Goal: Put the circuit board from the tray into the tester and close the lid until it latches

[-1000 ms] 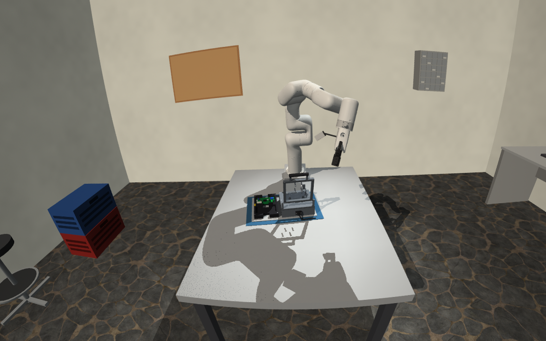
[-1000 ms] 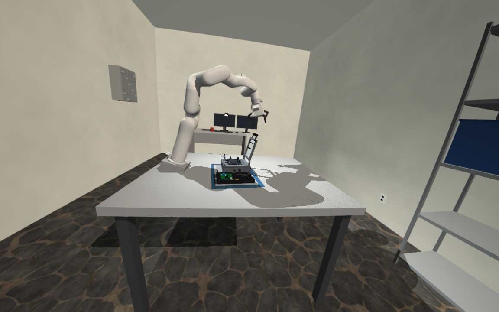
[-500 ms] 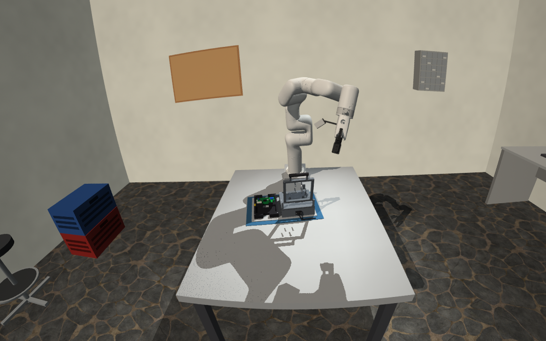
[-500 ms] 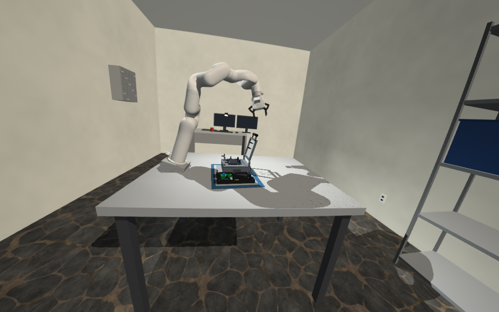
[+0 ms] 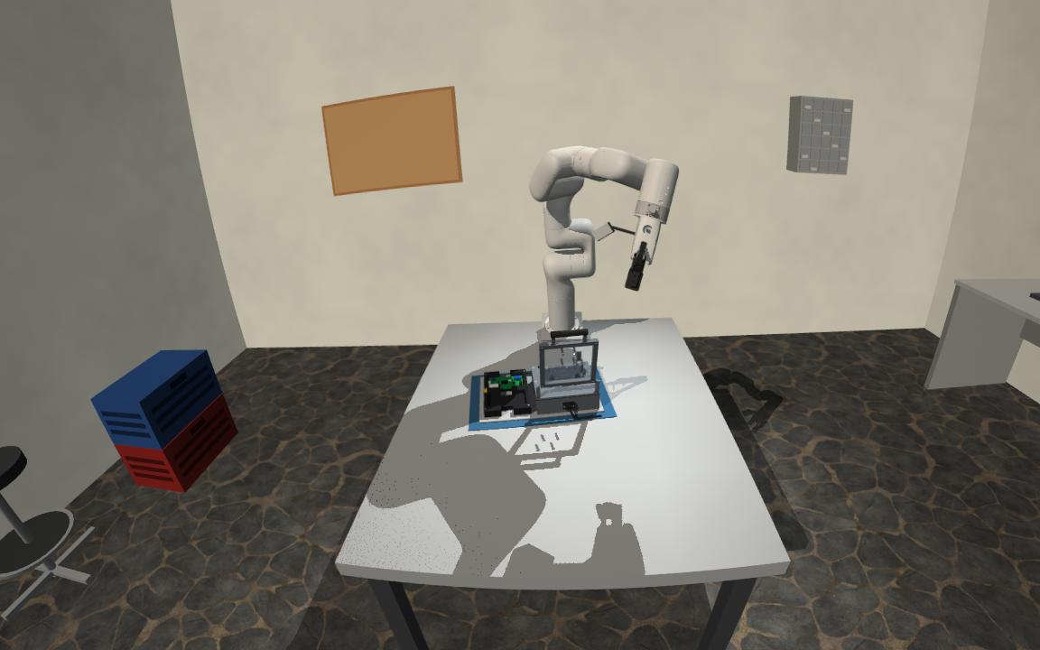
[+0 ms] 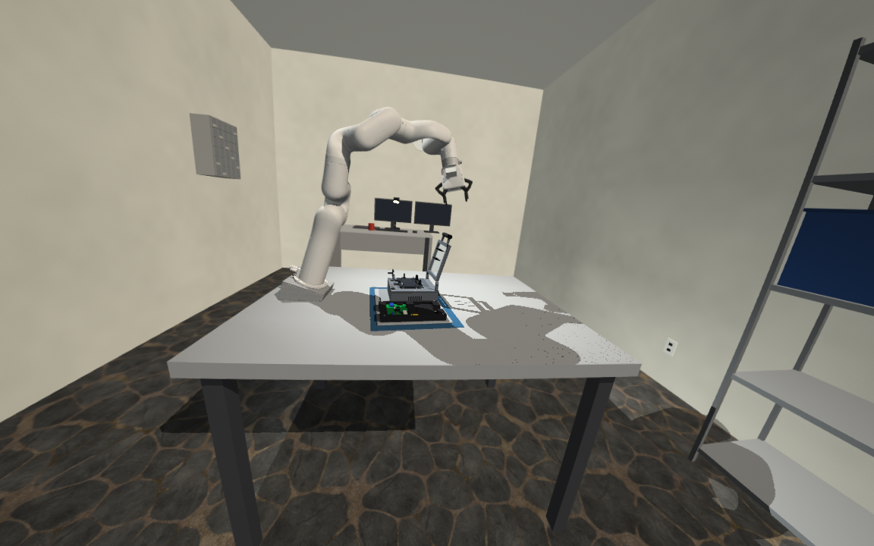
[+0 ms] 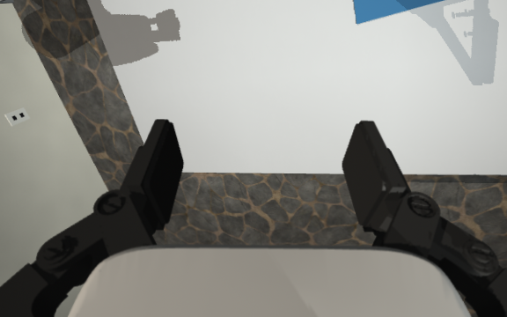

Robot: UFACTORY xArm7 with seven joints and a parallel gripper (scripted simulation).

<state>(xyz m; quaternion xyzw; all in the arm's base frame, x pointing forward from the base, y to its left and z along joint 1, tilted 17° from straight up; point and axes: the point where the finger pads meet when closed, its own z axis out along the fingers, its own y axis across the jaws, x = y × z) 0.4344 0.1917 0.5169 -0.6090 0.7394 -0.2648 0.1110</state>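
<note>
The green circuit board is 21 cm behind my hand, 36 cm to the right of it and 39 cm below it. Round my hand: lid: 7 cm behind, 15 cm to the right, 23 cm below; then tester plate: 18 cm behind, 17 cm to the right, 34 cm below; then black latch hook: 26 cm behind, 13 cm to the right, 32 cm below.
</note>
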